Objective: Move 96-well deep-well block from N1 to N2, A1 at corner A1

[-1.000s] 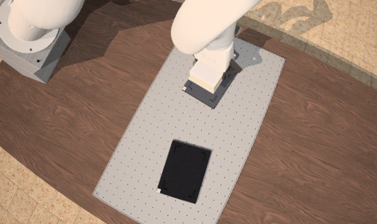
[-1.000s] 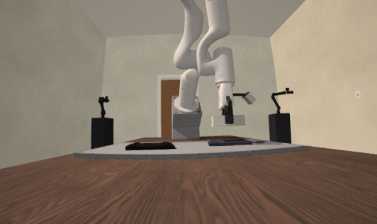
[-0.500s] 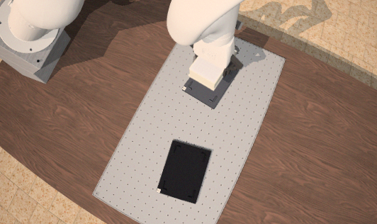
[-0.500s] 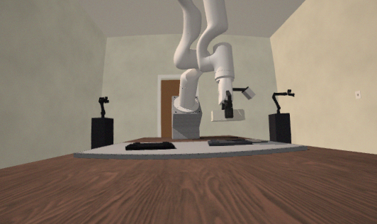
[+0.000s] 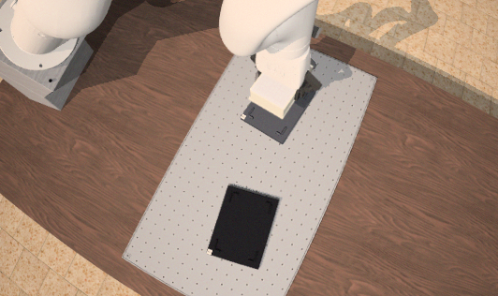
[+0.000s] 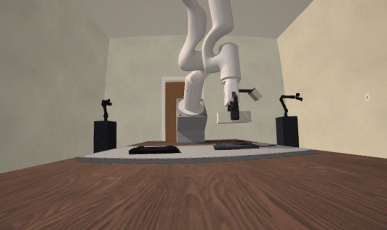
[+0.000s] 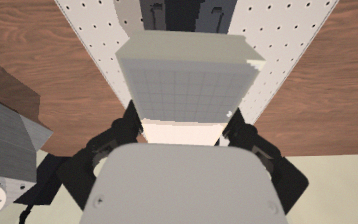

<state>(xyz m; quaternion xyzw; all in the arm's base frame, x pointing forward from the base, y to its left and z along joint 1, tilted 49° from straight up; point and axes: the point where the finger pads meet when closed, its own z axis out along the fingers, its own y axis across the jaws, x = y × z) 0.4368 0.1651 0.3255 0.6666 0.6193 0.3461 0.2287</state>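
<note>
Now: hand 290 mm to the left of the black plate nest N2, 110 mm above it and 90 mm short of it. From my hand the other things lie so: plate nest N1 (110 mm below); then cream 96-well deep-well block (right at my hand).
</note>
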